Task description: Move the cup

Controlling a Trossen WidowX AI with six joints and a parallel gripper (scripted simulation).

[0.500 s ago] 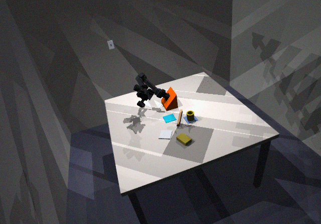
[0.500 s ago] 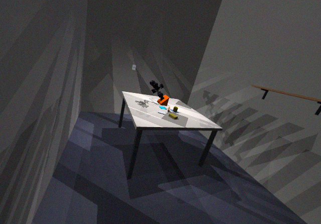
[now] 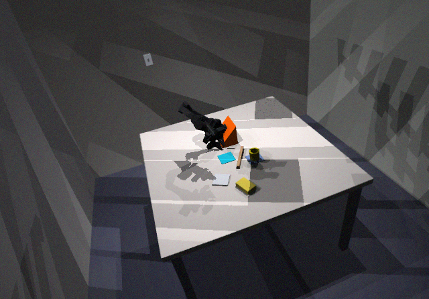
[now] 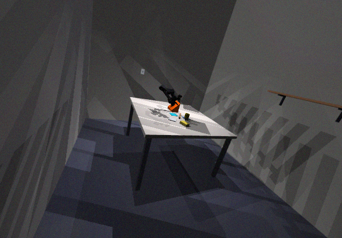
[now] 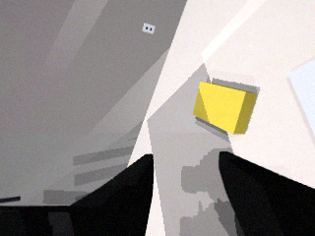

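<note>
The yellow cup lies 90 mm behind my gripper tip, 220 mm to the left of it and 180 mm below it. Round my gripper tip: wooden stick (130 mm behind, 130 mm to the left, 220 mm below); pale grey-white pad (40 mm ahead, 50 mm to the right, 220 mm below); yellow block (160 mm ahead, 80 mm to the left, 200 mm below).
</note>
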